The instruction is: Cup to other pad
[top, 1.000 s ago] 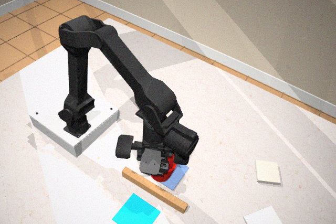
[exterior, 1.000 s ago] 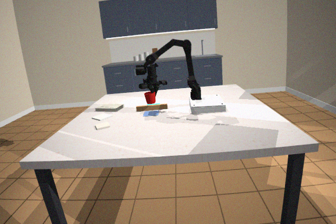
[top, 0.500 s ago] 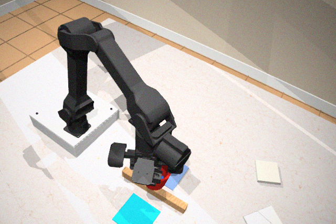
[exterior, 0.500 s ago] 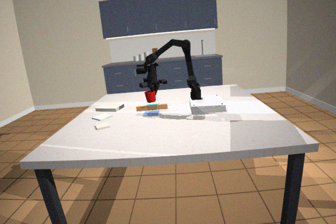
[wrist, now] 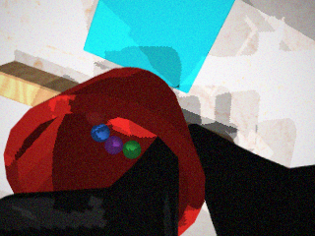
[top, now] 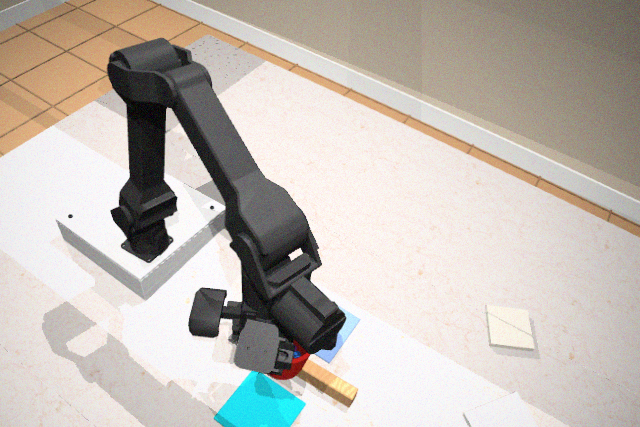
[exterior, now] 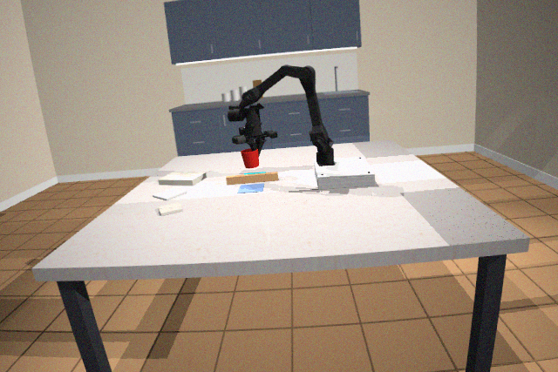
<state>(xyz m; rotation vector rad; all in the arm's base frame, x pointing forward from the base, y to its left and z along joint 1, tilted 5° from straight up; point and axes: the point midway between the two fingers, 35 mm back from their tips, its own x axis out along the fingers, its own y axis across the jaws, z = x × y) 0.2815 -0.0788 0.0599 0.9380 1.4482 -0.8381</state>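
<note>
My gripper tip is now 30 mm to the right of the purple marble, 30 mm short of it and 20 mm above it. The rest, counted from my gripper tip: green marble 30 mm to the left, 20 mm below, 20 mm ahead; red cup 30 mm ahead, 10 mm to the left; blue marble 40 mm ahead, 30 mm to the left, 20 mm below.
</note>
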